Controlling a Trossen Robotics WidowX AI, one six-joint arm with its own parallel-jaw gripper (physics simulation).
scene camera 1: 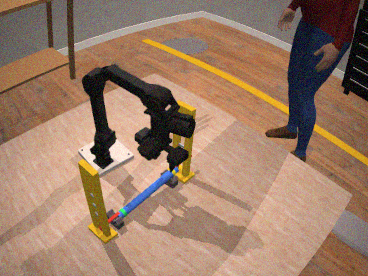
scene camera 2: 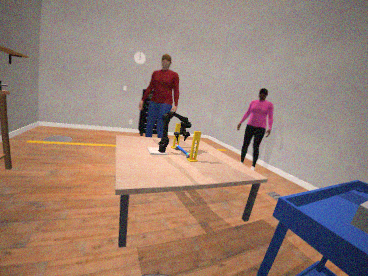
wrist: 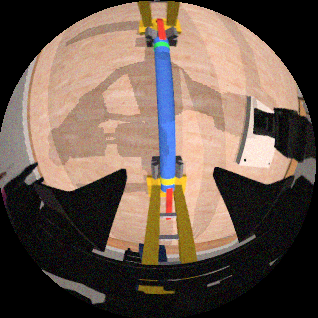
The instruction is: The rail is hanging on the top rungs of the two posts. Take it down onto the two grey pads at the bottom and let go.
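Pixels of known places: gripper, fingertip midpoint: (scene camera 1: 161, 165) (scene camera 2: 180, 141) (wrist: 171, 172); arm's base, link origin: (scene camera 1: 103, 161) (scene camera 2: 161, 151) (wrist: 260, 122).
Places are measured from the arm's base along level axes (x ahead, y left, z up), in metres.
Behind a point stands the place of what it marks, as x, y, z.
Observation:
The blue rail (scene camera 1: 145, 194) {0.252, -0.028, 0.025} (scene camera 2: 183, 150) {0.238, -0.043, 0.024} (wrist: 165, 100) {0.246, -0.017, 0.028}, with a green band, a yellow band and red ends, lies low between the two yellow posts. Its green-banded end lies on the near grey pad (scene camera 1: 116, 219) {0.257, -0.178, 0.020} (wrist: 151, 35) {0.258, -0.160, 0.020}, by the near post (scene camera 1: 94, 195) {0.261, -0.246, 0.196} (scene camera 2: 195, 145) {0.220, -0.248, 0.146}. Its yellow-banded end lies on the far grey pad (scene camera 1: 171, 181) {0.272, 0.086, 0.017} (wrist: 179, 167) {0.226, 0.095, 0.024}, by the far post (scene camera 1: 188, 145) {0.283, 0.155, 0.144} (wrist: 151, 220) {0.277, 0.154, 0.092}. My gripper (scene camera 1: 164, 156) (scene camera 2: 182, 136) {0.247, 0.058, 0.100} (wrist: 171, 172) {0.247, 0.058, 0.100} is open and empty, above the yellow-banded end, with the fingers apart on either side in the wrist view.
The arm's white base plate (scene camera 1: 122, 151) {0.017, 0.093, 0.001} (wrist: 257, 150) {-0.004, 0.076, 0.001} sits on the wooden table (scene camera 1: 280, 210) {0.658, 0.246, -0.018} (scene camera 2: 145, 175) {-0.310, -0.449, -0.017} beside the posts. A person in red (scene camera 1: 312, 65) (scene camera 2: 162, 92) and one in pink (scene camera 2: 260, 114) stand beyond the table. A blue cart (scene camera 2: 282, 210) stands at the right.

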